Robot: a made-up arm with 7 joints. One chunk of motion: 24 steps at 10 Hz.
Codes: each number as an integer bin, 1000 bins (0 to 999) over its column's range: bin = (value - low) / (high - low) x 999, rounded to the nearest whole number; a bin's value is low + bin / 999 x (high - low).
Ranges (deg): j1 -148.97..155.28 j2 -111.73..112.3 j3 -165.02..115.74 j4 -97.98..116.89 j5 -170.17..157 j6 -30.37..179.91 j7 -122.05..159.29
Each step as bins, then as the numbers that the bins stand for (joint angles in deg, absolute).
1 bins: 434 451 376 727 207 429 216
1 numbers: -16.79 -10.59 -59.35 58.39 -102.38 59.93 -61.22
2 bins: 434 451 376 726 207 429 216
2 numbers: -16.79 -10.59 -59.35 58.17 -102.38 59.93 -61.22
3 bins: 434 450 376 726 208 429 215
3 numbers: -16.79 -10.82 -59.35 58.17 -102.05 59.93 -61.50
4 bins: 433 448 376 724 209 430 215
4 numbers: -17.10 -11.26 -59.35 57.74 -101.72 60.14 -61.50
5 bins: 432 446 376 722 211 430 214
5 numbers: -17.40 -11.71 -59.35 57.31 -101.07 60.14 -61.78
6 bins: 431 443 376 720 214 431 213
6 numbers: -17.71 -12.39 -59.35 56.88 -100.09 60.35 -62.06
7 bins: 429 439 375 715 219 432 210
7 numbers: -18.32 -13.28 -59.63 55.81 -98.45 60.56 -62.91
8 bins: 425 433 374 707 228 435 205
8 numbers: -19.53 -14.63 -59.91 54.09 -95.50 61.19 -64.32
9 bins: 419 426 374 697 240 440 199
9 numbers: -21.36 -16.20 -59.91 51.93 -91.57 62.25 -66.01
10 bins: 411 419 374 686 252 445 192
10 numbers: -23.80 -17.77 -59.91 49.57 -87.64 63.30 -67.98
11 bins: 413 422 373 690 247 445 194
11 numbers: -23.19 -17.09 -60.19 50.43 -89.28 63.30 -67.42
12 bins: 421 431 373 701 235 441 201
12 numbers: -20.75 -15.08 -60.19 52.79 -93.21 62.46 -65.44
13 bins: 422 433 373 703 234 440 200
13 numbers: -20.45 -14.63 -60.19 53.22 -93.54 62.25 -65.73
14 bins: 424 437 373 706 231 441 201
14 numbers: -19.84 -13.73 -60.19 53.87 -94.52 62.46 -65.44
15 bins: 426 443 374 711 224 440 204
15 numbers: -19.23 -12.39 -59.91 54.95 -96.81 62.25 -64.60
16 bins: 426 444 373 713 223 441 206
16 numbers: -19.23 -12.16 -60.19 55.38 -97.14 62.46 -64.04
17 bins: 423 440 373 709 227 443 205
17 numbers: -20.14 -13.06 -60.19 54.52 -95.83 62.88 -64.32
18 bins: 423 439 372 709 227 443 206
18 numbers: -20.14 -13.28 -60.47 54.52 -95.83 62.88 -64.04
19 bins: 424 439 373 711 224 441 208
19 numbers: -19.84 -13.28 -60.19 54.95 -96.81 62.46 -63.47
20 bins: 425 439 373 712 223 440 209
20 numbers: -19.53 -13.28 -60.19 55.16 -97.14 62.25 -63.19
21 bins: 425 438 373 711 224 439 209
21 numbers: -19.53 -13.51 -60.19 54.95 -96.81 62.04 -63.19
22 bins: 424 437 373 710 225 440 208
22 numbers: -19.84 -13.73 -60.19 54.73 -96.48 62.25 -63.47
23 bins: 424 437 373 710 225 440 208
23 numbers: -19.84 -13.73 -60.19 54.73 -96.48 62.25 -63.47
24 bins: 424 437 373 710 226 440 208
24 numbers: -19.84 -13.73 -60.19 54.73 -96.16 62.25 -63.47
